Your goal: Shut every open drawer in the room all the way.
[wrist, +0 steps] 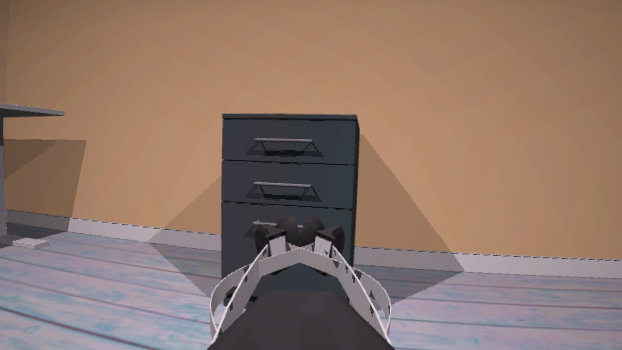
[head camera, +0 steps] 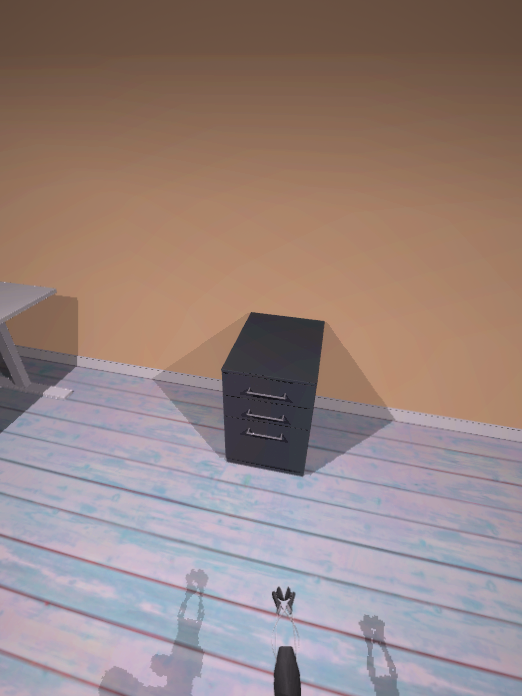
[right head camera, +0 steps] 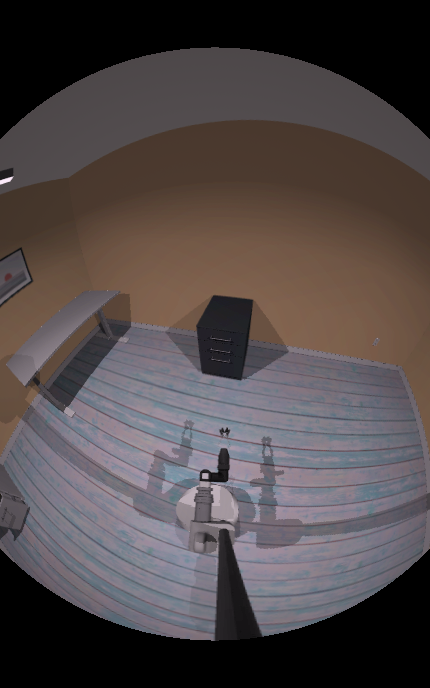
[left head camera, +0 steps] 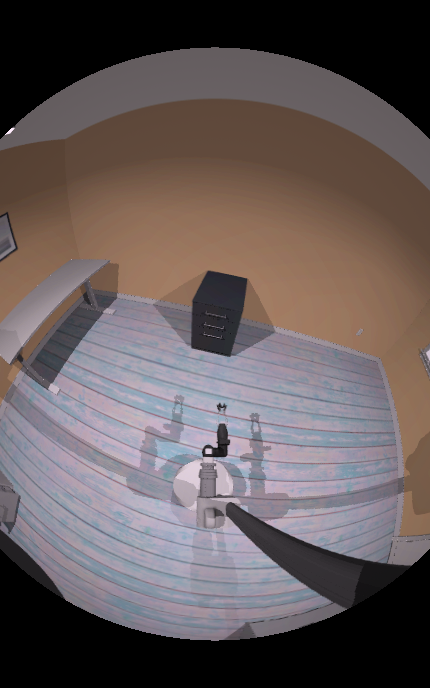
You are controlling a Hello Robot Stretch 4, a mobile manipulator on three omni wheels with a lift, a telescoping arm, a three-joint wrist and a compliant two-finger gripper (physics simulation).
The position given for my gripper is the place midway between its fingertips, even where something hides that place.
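Observation:
Through the wrist camera I can see a drawer (wrist: 320, 185), and my gripper (wrist: 299, 233) is visible there too.

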